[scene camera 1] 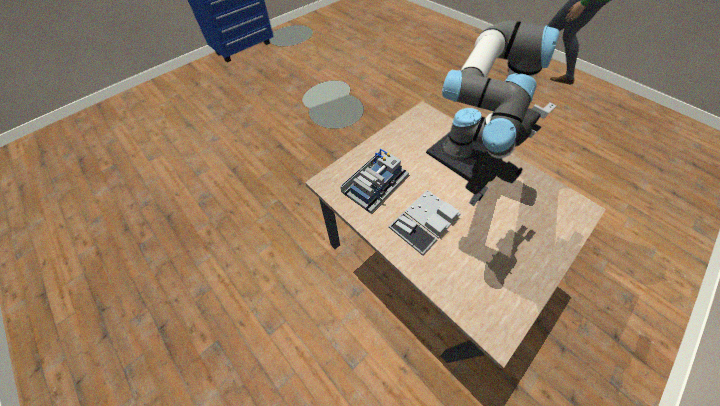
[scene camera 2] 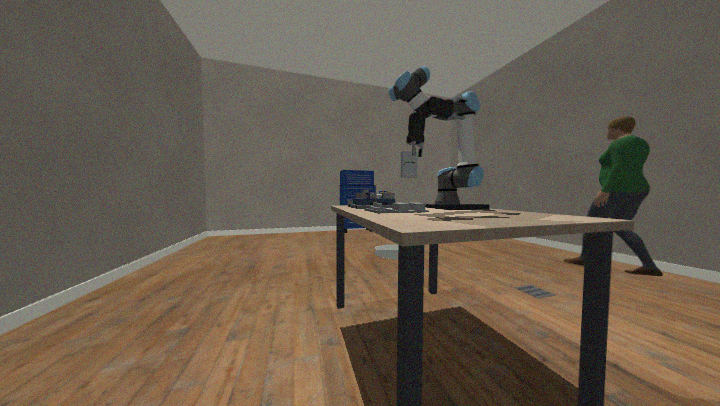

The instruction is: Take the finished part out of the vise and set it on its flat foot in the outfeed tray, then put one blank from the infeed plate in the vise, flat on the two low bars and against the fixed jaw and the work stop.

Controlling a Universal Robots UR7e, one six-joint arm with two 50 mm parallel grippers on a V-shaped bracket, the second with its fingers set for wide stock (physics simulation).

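Frame: origin at the arm's base, x ahead, y left, z up, level; centimetres.
Where they show: hand, tool point: [scene camera 1: 476,198] [scene camera 2: 417,152]; arm's base, link origin: [scene camera 1: 456,149] [scene camera 2: 447,204].
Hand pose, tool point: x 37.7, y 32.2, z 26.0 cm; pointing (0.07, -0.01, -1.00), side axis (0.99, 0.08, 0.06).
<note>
Each offset is from my tool point to the top centre of the thing. "spot": to the spot under its first point. Level surfaces: height alone.
The vise {dy -43.5, dx +9.0, dz -18.3 cm} [scene camera 1: 375,177] [scene camera 2: 372,198] sits near the table's far left corner, with light bars across it. Whether a part lies between its jaws cannot be told. The dark outfeed tray {spot: dy -10.6, dx +19.2, dz -27.5 cm} [scene camera 1: 405,241] holds a small light stepped part {dy -16.7, dx +14.0, dz -24.2 cm} [scene camera 1: 405,223] at its left end. Two grey blanks {dy -9.2, dx -4.6, dz -23.9 cm} [scene camera 1: 447,210] {dy -8.0, dx +4.3, dz -23.9 cm} [scene camera 1: 437,222] lie on the right side of the infeed plate {dy -13.9, dx -0.2, dz -27.4 cm} [scene camera 1: 432,203], beside several small pins. One gripper [scene camera 2: 416,150] hangs high above the table, fingers slightly apart. The other gripper [scene camera 1: 541,119] points sideways near the arm's base, fingers apart, with no part seen between them.
The robot base [scene camera 1: 456,148] [scene camera 2: 446,198] stands on a black plate at the back of the table {dz -28.3 cm} [scene camera 1: 524,322] [scene camera 2: 514,226]. A blue drawer cabinet [scene camera 1: 242,25] [scene camera 2: 356,184] stands beyond. A person in green [scene camera 2: 625,161] stands behind the table, legs visible in scene camera 1.
</note>
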